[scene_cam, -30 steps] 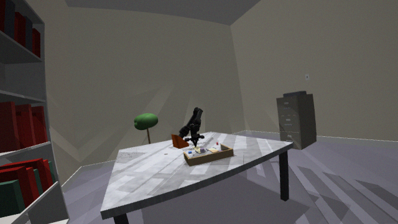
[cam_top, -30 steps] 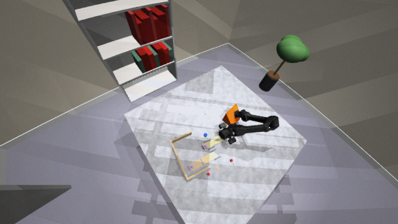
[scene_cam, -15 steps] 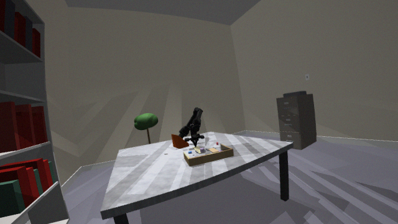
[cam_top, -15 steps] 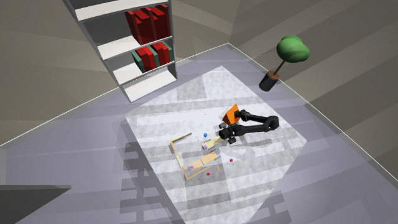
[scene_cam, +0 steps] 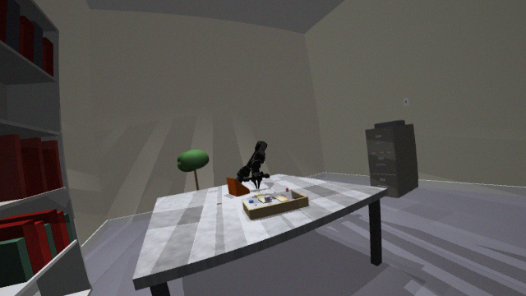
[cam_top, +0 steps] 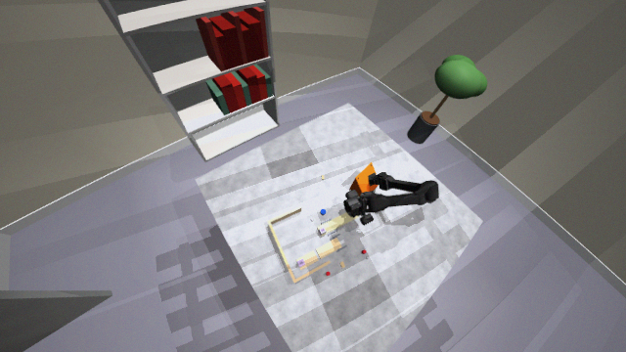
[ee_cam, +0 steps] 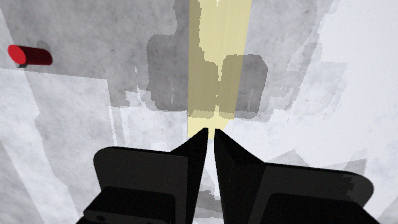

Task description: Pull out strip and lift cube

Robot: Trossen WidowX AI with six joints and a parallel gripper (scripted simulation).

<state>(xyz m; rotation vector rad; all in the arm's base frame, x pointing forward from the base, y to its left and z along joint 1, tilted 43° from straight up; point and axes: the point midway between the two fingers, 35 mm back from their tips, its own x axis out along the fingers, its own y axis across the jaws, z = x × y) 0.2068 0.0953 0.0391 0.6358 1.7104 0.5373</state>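
My gripper tip is 140 mm short of the blue disc, 100 mm to the left of it and 40 mm above it. From my gripper tip the other things lie so: tan chip: 210 mm ahead, 180 mm to the left, 40 mm below.
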